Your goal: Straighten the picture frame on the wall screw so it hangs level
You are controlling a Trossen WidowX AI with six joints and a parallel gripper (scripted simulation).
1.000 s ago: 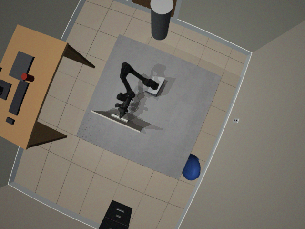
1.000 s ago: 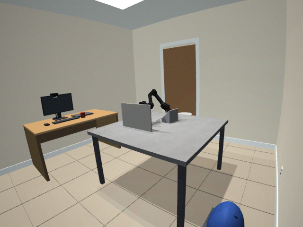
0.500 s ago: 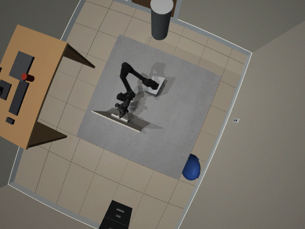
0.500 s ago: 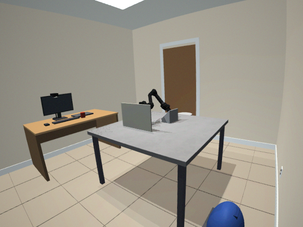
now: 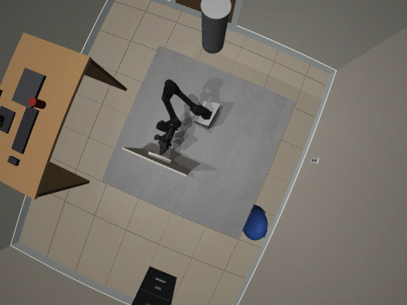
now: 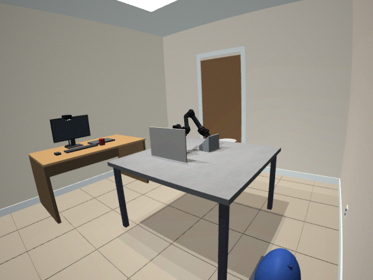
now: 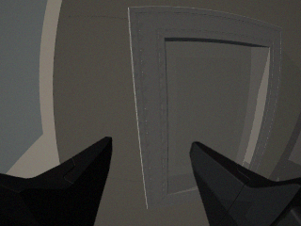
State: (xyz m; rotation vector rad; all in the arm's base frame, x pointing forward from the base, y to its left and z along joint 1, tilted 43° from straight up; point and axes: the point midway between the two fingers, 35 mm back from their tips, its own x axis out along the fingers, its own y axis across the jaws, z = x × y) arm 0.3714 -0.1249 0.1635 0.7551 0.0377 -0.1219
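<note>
Now: gripper tip 5 cm above the pale picture frame, 3 cm short of it and 1 cm to the left of it. The rest, counted from my gripper tip: wall panel (6 cm below, 4 cm ahead).
</note>
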